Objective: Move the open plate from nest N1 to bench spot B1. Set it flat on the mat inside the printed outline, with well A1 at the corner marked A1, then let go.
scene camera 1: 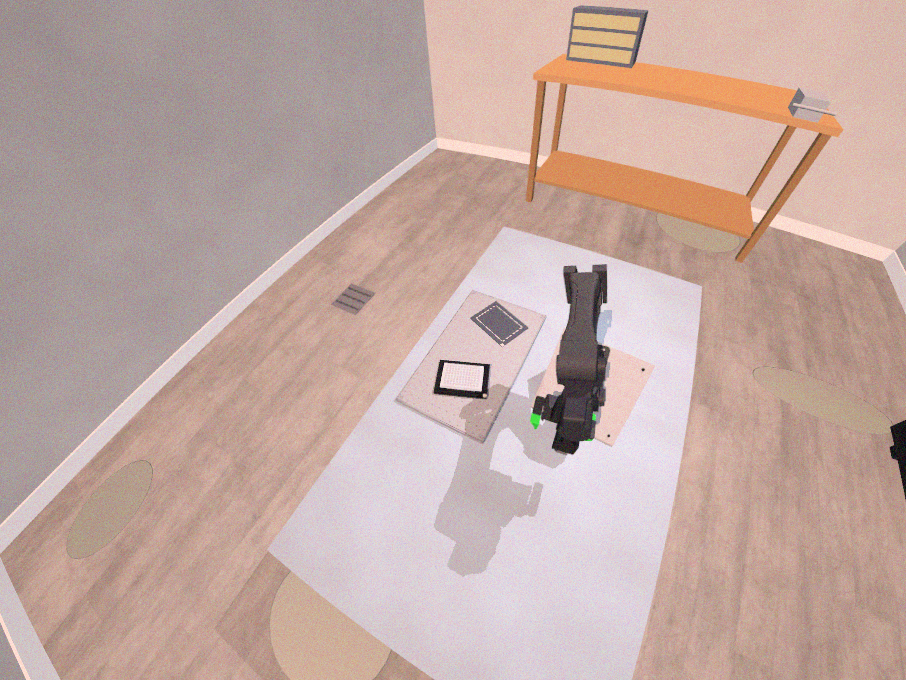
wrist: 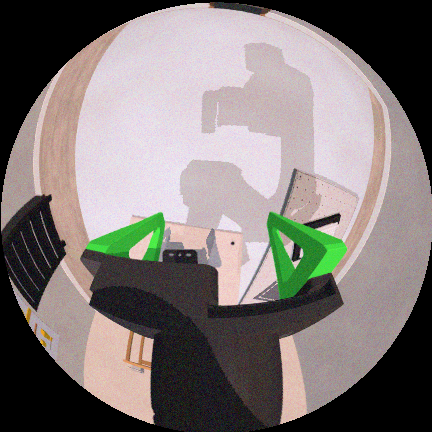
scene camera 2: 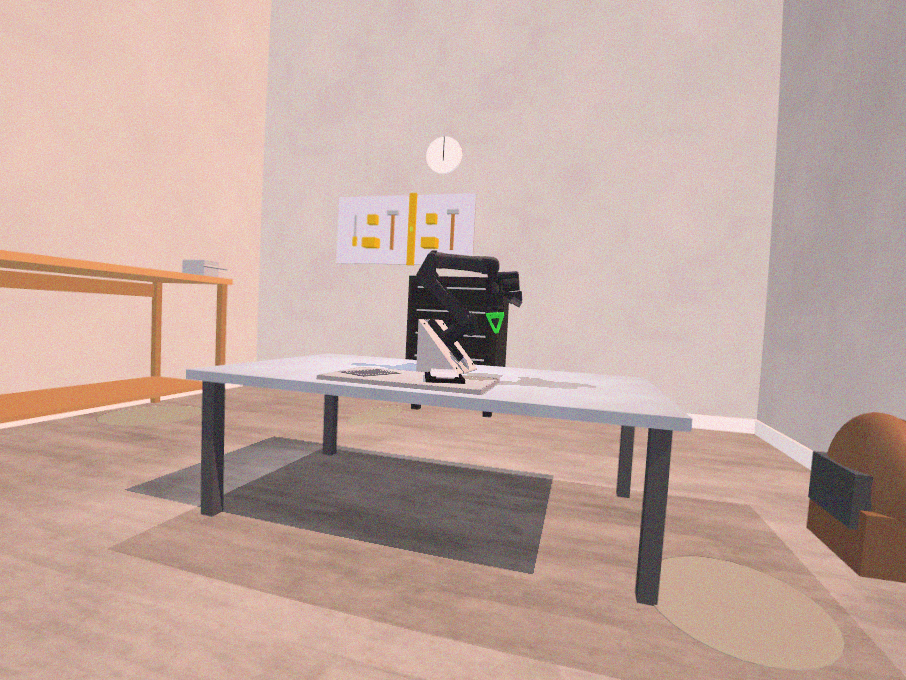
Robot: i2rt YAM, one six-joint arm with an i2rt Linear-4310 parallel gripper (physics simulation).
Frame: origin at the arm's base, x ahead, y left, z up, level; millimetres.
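Seen in the pictures: gripper, fingertip midpoint: [scene camera 1: 555,432] [wrist: 215,217] [scene camera 2: 496,333]; arm's base, link origin: [scene camera 2: 445,340].
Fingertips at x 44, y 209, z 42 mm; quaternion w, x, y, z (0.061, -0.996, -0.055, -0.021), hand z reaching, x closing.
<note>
Offsets run from my fingertips to a thing's top centre. "pt": to the spot under its first point. Level surfaces: height alone.
The white plate {308 mm ahead, 120 mm right, 124 mm down} [scene camera 1: 462,377] lies in a black nest {308 mm ahead, 120 mm right, 132 mm down} [scene camera 1: 457,394] [scene camera 2: 444,379] [wrist: 322,220] on the speckled bench board. The printed spot, a dark mat {148 mm down} [scene camera 1: 499,322] [scene camera 2: 369,372] with a pale dashed outline, lies toward the board's other end; no plate is on it. Small pale marks show at one corner of the nest and of the mat, too small to read. My gripper [scene camera 1: 564,419] [scene camera 2: 495,322] [wrist: 215,217] is open and empty, with green fingers wide apart. It is high above the table, to the right of the nest in scene camera 1. In the wrist view a finger partly hides the nest.
The speckled board {pt 449 mm ahead, 176 mm right, 150 mm down} [scene camera 1: 431,351] lies on the white table {163 mm down} [scene camera 1: 395,556]. My arm stands on a pale mounting wedge [scene camera 1: 629,387] [scene camera 2: 430,349] beside the board. An orange workbench [scene camera 1: 680,84] stands by the wall, and a dark drawer cabinet [scene camera 2: 418,307] stands behind the table.
</note>
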